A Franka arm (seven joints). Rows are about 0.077 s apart.
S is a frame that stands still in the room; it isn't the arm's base.
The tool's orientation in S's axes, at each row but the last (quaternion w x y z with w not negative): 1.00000, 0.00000, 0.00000, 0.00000; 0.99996, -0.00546, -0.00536, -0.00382; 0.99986, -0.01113, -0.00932, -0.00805; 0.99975, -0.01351, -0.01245, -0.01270; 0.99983, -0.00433, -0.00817, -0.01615; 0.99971, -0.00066, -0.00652, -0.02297; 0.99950, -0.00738, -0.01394, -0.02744
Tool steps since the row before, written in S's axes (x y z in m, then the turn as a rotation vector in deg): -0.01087, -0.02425, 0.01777, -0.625, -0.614, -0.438; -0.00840, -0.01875, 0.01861, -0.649, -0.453, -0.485; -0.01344, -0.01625, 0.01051, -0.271, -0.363, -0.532; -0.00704, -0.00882, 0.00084, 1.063, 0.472, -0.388; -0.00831, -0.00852, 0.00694, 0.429, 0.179, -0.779; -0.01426, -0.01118, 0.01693, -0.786, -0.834, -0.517; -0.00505, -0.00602, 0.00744, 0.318, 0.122, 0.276
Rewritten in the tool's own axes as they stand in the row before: -0.01087, -0.02425, 0.01777, -0.625, -0.614, -0.438; -0.00806, -0.01902, 0.01849, -0.651, -0.453, -0.483; -0.01298, -0.01670, 0.01039, -0.275, -0.356, -0.535; -0.00679, -0.00902, 0.00077, 1.041, 0.509, -0.401; -0.00792, -0.00884, 0.00700, 0.410, 0.199, -0.784; -0.01351, -0.01184, 0.01710, -0.754, -0.869, -0.508; -0.00450, -0.00639, 0.00748, 0.319, 0.135, 0.269
